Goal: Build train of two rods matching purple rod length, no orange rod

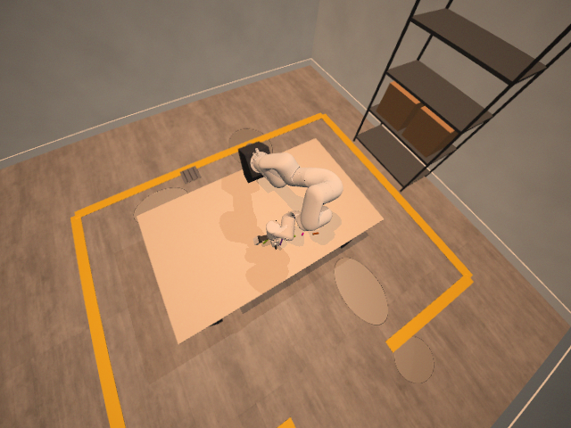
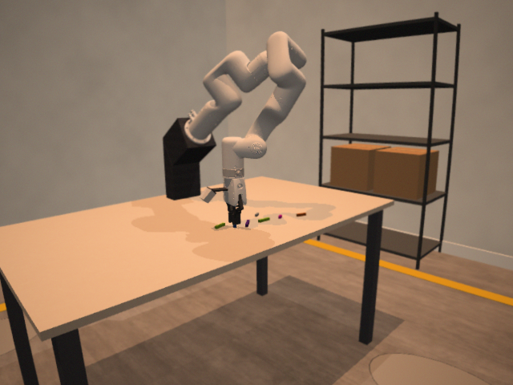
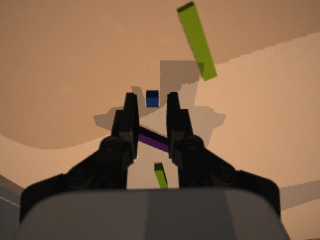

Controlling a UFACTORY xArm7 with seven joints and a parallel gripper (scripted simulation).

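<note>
Right now the small blue rod is 30 mm below my hand. The rest, counted from my hand: purple rod 30 mm ahead, 50 mm to the left, 30 mm below; grey rod 10 mm ahead, 170 mm to the left, 30 mm below; magenta rod 100 mm ahead, 180 mm to the left, 30 mm below.
</note>
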